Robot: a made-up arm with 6 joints.
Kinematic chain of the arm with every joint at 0, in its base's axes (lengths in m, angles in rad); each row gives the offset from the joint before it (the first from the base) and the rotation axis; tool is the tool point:
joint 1: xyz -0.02 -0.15 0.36 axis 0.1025 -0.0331 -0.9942
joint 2: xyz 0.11 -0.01 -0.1 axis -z
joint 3: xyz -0.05 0 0.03 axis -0.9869 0.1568 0.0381
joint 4: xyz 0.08 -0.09 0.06 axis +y
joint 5: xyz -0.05 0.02 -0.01 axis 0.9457 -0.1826 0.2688
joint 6: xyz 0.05 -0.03 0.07 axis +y
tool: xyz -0.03 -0.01 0
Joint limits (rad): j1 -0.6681..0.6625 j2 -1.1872..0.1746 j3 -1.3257..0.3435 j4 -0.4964..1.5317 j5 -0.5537..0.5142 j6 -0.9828..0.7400
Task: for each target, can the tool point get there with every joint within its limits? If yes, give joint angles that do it. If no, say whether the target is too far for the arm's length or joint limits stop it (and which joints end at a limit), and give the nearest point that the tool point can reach.
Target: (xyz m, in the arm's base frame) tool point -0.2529 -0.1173 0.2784
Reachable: no: joint limits stop it (at a limit: joint 1, joint 2, joint 4) | nearest point -0.0782 -0.2898 0.2698 | short by 0.246 m
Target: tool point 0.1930 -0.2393 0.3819
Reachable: yes | joints -0.0056 -0.7616 -0.0598 0.4056 0.3359 -0.5268
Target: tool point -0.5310 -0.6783 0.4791
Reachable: no: too far | nearest point -0.0641 -0.3562 0.3301 | short by 0.587 m
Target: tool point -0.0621 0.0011 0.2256
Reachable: no: joint limits stop it (at a limit: joint 1, joint 2, joint 3, joint 4, joint 5, joint 6) | nearest point 0.0722 0.0362 0.3633 | short by 0.195 m
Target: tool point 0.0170 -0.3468 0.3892
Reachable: yes | joints 0.5340 -0.0208 -0.0897 0.3621 0.3236 0.1777
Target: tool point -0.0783 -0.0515 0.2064
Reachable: no: joint limits stop it (at a limit: joint 1, joint 2, joint 3, joint 4) | nearest point -0.0548 -0.2748 0.2205 | short by 0.225 m
